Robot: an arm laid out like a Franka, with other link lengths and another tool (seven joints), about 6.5 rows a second.
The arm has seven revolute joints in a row. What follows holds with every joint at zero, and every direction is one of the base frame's. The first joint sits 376.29 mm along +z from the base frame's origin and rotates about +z. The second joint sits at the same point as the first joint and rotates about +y. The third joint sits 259.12 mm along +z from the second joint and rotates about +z. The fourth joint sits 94.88 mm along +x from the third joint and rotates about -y. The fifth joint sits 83.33 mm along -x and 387.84 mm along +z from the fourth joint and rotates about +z. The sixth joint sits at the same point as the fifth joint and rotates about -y. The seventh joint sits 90.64 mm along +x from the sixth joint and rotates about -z. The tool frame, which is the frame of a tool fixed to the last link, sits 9 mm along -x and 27 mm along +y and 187.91 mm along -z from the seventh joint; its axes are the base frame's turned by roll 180, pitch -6.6 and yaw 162.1 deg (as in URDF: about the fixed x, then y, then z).
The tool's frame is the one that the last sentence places.
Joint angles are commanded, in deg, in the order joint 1, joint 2, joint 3, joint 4, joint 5, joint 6, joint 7. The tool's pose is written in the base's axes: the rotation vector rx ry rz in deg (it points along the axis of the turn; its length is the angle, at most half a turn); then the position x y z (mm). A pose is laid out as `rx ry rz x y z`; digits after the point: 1 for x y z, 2 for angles.
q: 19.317 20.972 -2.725 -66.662 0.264 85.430 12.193
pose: -20.07 -170.55 1.13 609.2 216.1 492.3
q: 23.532 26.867 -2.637 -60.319 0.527 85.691 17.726
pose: -21.78 -171.09 0.69 613.4 272.3 476.5
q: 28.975 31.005 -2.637 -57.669 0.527 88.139 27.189
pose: -27.78 -171.32 -0.13 605.5 340.2 452.9
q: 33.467 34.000 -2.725 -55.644 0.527 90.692 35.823
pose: -34.12 -171.63 -1.96 594.4 395.7 437.6
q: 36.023 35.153 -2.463 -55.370 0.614 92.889 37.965
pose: -33.17 -172.58 -3.63 582.6 429.4 429.6
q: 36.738 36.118 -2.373 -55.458 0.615 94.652 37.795
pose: -31.73 -173.31 -4.37 581.7 441.0 419.9
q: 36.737 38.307 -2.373 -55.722 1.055 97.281 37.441
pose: -31.16 -173.27 -4.91 588.2 447.2 394.8
